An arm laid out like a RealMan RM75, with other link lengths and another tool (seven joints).
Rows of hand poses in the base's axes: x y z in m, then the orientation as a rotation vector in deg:
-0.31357, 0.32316, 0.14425, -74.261, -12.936, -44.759
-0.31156, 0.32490, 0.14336, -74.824, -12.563, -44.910
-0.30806, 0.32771, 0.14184, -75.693, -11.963, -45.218
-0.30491, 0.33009, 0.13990, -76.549, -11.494, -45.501
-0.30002, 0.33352, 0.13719, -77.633, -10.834, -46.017
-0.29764, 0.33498, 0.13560, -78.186, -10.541, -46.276
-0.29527, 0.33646, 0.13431, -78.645, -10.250, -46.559
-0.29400, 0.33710, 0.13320, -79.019, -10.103, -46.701
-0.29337, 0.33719, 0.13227, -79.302, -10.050, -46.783
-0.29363, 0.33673, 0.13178, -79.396, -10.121, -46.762
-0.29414, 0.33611, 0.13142, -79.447, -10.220, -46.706
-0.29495, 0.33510, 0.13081, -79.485, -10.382, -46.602
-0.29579, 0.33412, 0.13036, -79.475, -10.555, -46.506
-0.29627, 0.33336, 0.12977, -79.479, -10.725, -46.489
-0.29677, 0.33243, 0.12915, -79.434, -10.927, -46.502
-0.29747, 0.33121, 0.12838, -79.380, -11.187, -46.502
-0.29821, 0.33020, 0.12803, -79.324, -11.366, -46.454
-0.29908, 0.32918, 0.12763, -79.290, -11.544, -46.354
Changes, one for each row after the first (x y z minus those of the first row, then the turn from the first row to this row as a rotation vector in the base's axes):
0.00201, 0.00174, -0.00089, -0.381, 0.318, -0.437
0.00551, 0.00455, -0.00241, -0.967, 0.780, -1.180
0.00866, 0.00693, -0.00435, -1.589, 1.164, -1.835
0.01355, 0.01036, -0.00706, -2.365, 1.603, -2.813
0.01593, 0.01182, -0.00865, -2.776, 1.800, -3.287
0.01830, 0.01330, -0.00994, -3.106, 1.955, -3.754
0.01957, 0.01394, -0.01105, -3.401, 2.072, -4.024
0.02020, 0.01403, -0.01198, -3.644, 2.137, -4.180
0.01994, 0.01357, -0.01247, -3.752, 2.127, -4.151
0.01943, 0.01295, -0.01283, -3.829, 2.107, -4.072
0.01862, 0.01194, -0.01344, -3.914, 2.069, -3.923
0.01778, 0.01096, -0.01389, -3.960, 2.007, -3.763
0.01730, 0.01020, -0.01448, -4.022, 1.907, -3.666
0.01680, 0.00927, -0.01510, -4.053, 1.756, -3.562
0.01610, 0.00805, -0.01587, -4.096, 1.572, -3.418
0.01536, 0.00704, -0.01622, -4.106, 1.466, -3.279
0.01449, 0.00602, -0.01662, -4.132, 1.397, -3.108

